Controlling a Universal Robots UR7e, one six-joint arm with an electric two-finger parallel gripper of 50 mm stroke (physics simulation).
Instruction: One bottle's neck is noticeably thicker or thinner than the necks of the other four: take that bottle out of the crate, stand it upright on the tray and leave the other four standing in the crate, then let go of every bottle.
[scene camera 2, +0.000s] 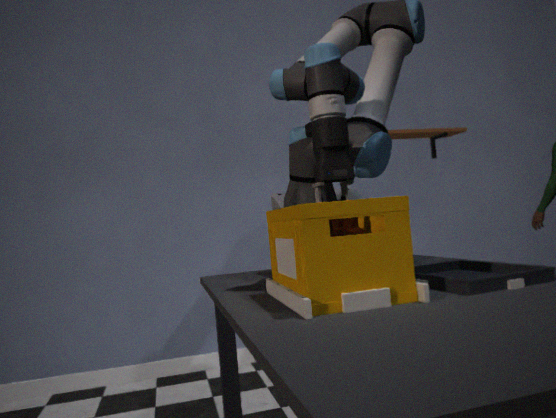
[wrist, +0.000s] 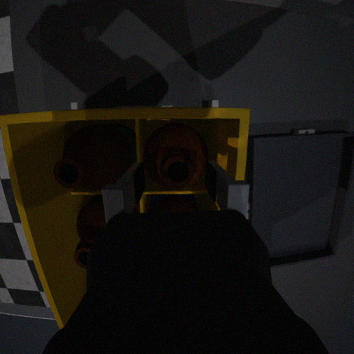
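The yellow crate (scene camera 2: 360, 260) (wrist: 125, 114) stands on the table with dark red-brown bottles in its compartments. In the wrist view, one bottle (wrist: 197, 145) stands in the far right compartment, another bottle (wrist: 102, 150) in the far left, and a third bottle (wrist: 92, 217) nearer at the left. Part of a fourth bottle (wrist: 172, 202) shows in front of the far right one; my gripper's body hides the rest. My gripper (scene camera 2: 331, 193) (wrist: 174, 173) is open and empty over the crate, its fingers on either side of the far right bottle's mouth. The dark tray (scene camera 2: 465, 286) (wrist: 305, 256) is right of the crate. Neck thickness is hard to compare.
White blocks (scene camera 2: 366, 300) sit against the crate's base on the dark table (scene camera 2: 425, 345). A small light block (scene camera 2: 515, 284) (wrist: 303, 132) is at the tray's edge. A wooden shelf (scene camera 2: 425, 133) is on the wall behind. The crate's walls rise around the bottles.
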